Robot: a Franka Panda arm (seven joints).
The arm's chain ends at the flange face. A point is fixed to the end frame.
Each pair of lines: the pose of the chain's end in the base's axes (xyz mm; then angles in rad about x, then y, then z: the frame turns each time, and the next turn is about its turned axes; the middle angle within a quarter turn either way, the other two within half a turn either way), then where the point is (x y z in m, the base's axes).
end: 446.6 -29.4 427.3 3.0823 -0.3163 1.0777
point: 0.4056 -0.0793 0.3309
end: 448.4 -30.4 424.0 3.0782 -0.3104 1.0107
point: 0.4108 -0.0812 0.3267
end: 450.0 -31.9 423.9 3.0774 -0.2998 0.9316
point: 0.4169 -0.0831 0.3252
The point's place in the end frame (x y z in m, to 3 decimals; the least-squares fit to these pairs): 0.035 0.028 0.107
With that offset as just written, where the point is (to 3 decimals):
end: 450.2 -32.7 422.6 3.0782 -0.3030 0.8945
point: 0.418 -0.084 0.323
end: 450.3 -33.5 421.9 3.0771 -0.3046 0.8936
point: 0.418 -0.085 0.323
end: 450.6 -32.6 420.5 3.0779 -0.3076 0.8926
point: 0.418 -0.084 0.322
